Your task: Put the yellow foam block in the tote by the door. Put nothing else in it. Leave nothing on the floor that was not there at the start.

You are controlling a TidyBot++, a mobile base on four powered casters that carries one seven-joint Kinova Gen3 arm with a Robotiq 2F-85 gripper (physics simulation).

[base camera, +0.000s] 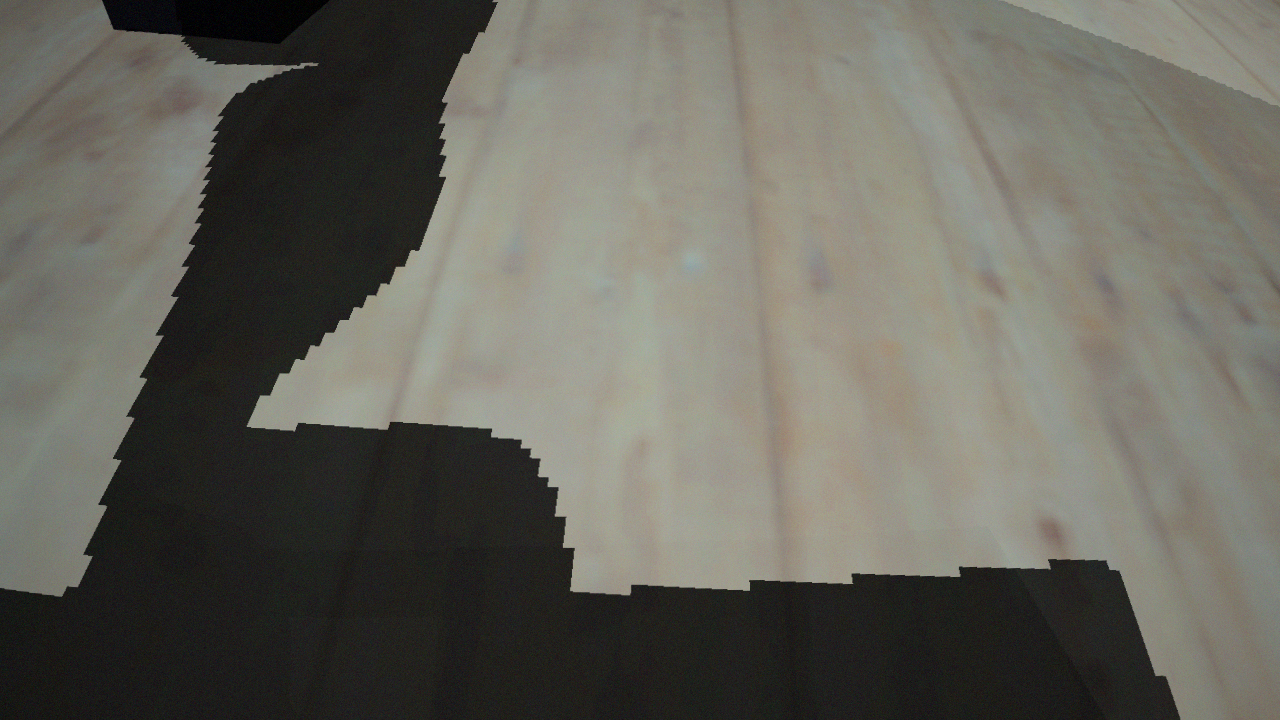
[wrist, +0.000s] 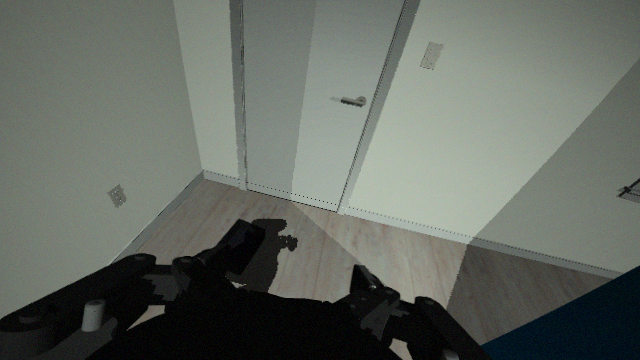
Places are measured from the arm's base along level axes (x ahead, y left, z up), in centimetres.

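Pixels of known places: gripper, between the fingertips: [wrist: 291, 268].
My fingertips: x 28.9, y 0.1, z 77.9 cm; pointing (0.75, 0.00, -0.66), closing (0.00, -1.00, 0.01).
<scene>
Ahead of a thing's pixels: the offset from my fingertips to its top centre. "spot": to the spot under its first point. Level surfaces: height alone.
My gripper [wrist: 291, 268] is open in the wrist view, with no object visible between its fingers. A very dark, box-like thing {dz -107.5, dx +71.5, dy +34.7 cm} [base camera: 214, 13] [wrist: 250, 236] stands on the floor beyond the left finger in the wrist view, and its lower part shows at the top left edge of the base view. It may be the tote, but it is too dark to tell, and its inside does not show. The left finger partly covers it in the wrist view. The yellow foam block does not show in either view.
A closed grey door [wrist: 330, 150] with a handle {spot: dz -24.8, dx +115.4, dy -18.1 cm} [wrist: 354, 101] is in the far wall. A wall [wrist: 75, 100] meets it at the left. A dark blue surface [wrist: 590, 320] cuts across the lower right of the wrist view. Dark shadows lie on the wooden floor {dz -117.5 cm} [base camera: 716, 313] [wrist: 390, 240].
</scene>
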